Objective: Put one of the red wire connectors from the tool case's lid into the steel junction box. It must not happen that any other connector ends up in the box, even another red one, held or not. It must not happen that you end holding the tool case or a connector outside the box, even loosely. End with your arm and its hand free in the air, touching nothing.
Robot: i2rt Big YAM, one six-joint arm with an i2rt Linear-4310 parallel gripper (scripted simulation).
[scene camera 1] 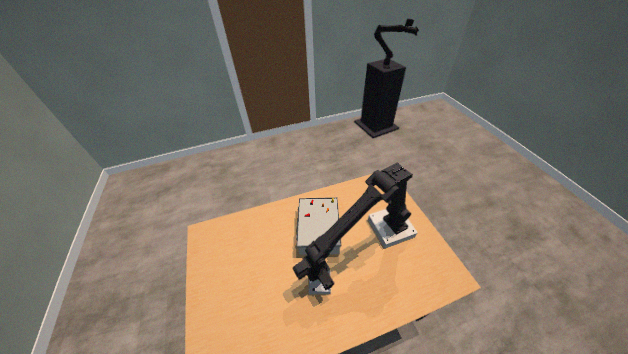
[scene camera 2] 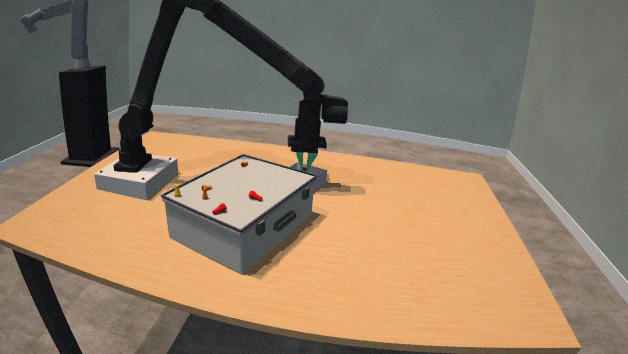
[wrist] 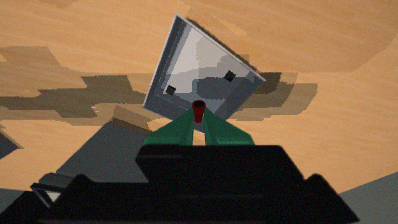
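Scene:
There's a grey tool case here, and it shows in scene camera 1, in scene camera 2 and in the wrist view [109,155]. On that case, [scene camera 1: 320,220] and [scene camera 2: 238,184] are the same spot.

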